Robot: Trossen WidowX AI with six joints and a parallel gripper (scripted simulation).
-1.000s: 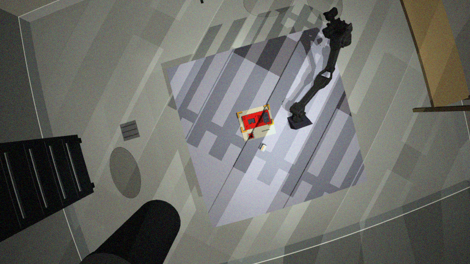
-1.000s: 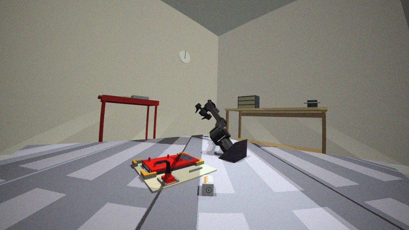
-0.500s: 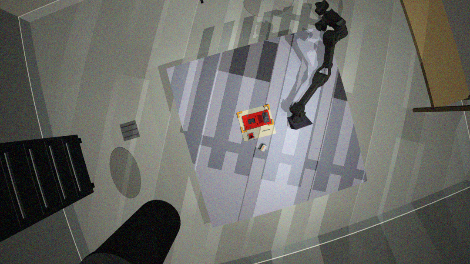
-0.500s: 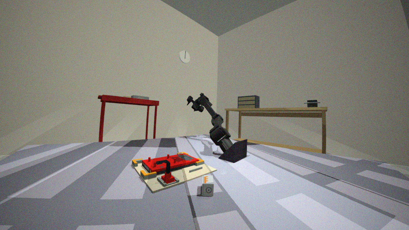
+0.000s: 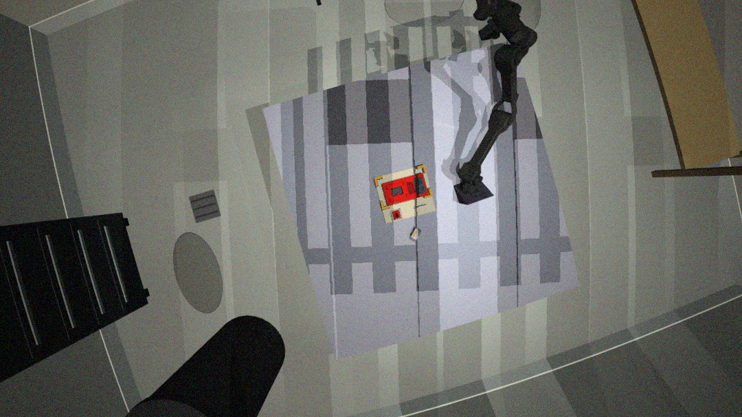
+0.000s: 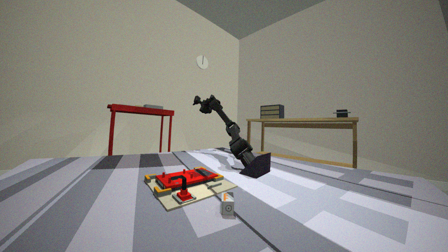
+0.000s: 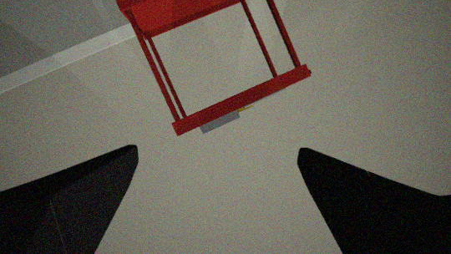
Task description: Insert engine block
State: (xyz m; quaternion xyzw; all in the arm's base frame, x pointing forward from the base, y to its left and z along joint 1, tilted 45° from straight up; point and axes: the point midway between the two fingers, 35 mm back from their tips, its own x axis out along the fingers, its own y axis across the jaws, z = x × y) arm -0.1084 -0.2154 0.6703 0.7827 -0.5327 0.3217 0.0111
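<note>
My gripper tip is 81 cm to the right of the engine block, 36 cm short of it and 35 cm above it. The rest, counted from my gripper tip: black upright peg 71 cm to the left, 42 cm ahead, 32 cm below.
</note>
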